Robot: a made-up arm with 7 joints.
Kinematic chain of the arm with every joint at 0, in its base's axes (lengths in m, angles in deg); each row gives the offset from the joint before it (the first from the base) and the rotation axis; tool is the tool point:
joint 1: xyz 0 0 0.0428 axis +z
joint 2: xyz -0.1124 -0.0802 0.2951 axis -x
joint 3: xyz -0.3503 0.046 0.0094 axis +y
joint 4: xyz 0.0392 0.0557 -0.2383 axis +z
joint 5: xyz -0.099 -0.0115 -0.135 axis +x
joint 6: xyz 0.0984 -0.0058 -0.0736 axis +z
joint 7: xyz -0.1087 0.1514 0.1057 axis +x
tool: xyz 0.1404 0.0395 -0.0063
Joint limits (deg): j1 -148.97..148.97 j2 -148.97..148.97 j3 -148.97..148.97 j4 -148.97..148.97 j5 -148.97..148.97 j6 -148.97..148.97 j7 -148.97..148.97
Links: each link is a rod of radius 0.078 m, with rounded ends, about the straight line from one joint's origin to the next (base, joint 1, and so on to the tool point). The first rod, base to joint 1, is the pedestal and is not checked.
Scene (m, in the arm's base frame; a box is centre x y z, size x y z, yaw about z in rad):
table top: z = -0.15
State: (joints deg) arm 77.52 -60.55 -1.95 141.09 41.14 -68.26 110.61
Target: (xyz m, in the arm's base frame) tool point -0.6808 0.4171 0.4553
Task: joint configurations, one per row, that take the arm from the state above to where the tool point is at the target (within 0.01 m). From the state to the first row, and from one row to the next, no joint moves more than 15 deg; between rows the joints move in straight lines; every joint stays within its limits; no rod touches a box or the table.
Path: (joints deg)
1: 62.99 -61.38 4.85 142.39 45.64 -74.02 108.85
2: 48.47 -62.21 11.64 143.68 50.14 -79.78 107.09
3: 33.94 -63.04 18.44 144.98 54.65 -85.54 105.33
4: 19.42 -63.87 25.23 146.28 59.15 -91.30 103.57
5: 4.89 -64.70 32.03 147.57 63.65 -97.06 101.81
6: -9.63 -65.53 38.82 148.87 68.15 -102.82 100.05

